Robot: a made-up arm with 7 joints. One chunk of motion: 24 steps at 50 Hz.
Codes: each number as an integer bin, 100 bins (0 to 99) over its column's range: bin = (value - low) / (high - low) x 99, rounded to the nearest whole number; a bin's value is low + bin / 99 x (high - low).
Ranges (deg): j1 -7..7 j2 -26..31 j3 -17..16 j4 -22..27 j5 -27..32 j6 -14..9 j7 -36..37
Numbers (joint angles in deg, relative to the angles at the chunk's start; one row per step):
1: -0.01 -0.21 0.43 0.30 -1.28 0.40 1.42
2: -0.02 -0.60 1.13 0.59 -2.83 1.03 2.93
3: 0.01 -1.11 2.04 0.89 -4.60 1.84 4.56
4: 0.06 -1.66 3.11 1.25 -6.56 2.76 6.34
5: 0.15 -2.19 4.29 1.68 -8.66 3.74 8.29
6: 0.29 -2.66 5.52 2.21 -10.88 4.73 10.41
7: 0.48 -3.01 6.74 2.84 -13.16 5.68 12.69
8: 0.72 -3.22 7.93 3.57 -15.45 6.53 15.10
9: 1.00 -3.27 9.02 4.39 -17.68 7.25 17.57
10: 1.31 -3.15 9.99 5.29 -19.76 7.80 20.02
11: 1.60 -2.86 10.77 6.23 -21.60 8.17 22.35
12: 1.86 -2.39 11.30 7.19 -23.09 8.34 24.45
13: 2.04 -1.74 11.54 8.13 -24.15 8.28 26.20
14: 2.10 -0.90 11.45 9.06 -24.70 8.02 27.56
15: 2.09 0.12 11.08 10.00 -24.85 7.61 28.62
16: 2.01 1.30 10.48 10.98 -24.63 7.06 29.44
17: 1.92 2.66 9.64 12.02 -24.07 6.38 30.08
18: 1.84 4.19 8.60 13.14 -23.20 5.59 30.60
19: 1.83 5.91 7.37 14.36 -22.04 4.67 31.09
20: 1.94 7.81 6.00 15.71 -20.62 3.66 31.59
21: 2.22 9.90 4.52 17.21 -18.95 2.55 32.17
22: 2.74 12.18 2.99 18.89 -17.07 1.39 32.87
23: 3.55 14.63 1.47 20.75 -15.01 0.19 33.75
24: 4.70 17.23 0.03 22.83 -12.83 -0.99 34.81
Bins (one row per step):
1: 49 45 52 45 43 62 51
2: 49 44 54 46 41 65 53
3: 50 43 57 46 38 68 55
4: 50 42 60 47 34 72 57
5: 51 41 64 48 31 76 60
6: 52 41 68 49 27 81 63
7: 53 40 71 50 23 85 66
8: 55 40 75 52 19 88 69
9: 57 39 78 53 16 91 73
10: 59 40 81 55 12 94 76
11: 61 40 83 57 9 95 79
12: 63 41 85 59 7 96 82
13: 64 42 86 61 5 96 84
14: 64 44 85 63 4 95 86
15: 64 45 84 65 4 93 88
16: 64 47 82 67 4 91 89
17: 63 50 80 69 5 88 90
18: 63 52 77 71 6 84 90
19: 62 55 73 73 8 80 91
20: 63 59 69 76 11 76 92
21: 65 62 65 79 14 71 92
22: 69 66 60 83 17 66 93
23: 75 71 55 86 20 61 95
24: 83 75 51 91 24 56 96

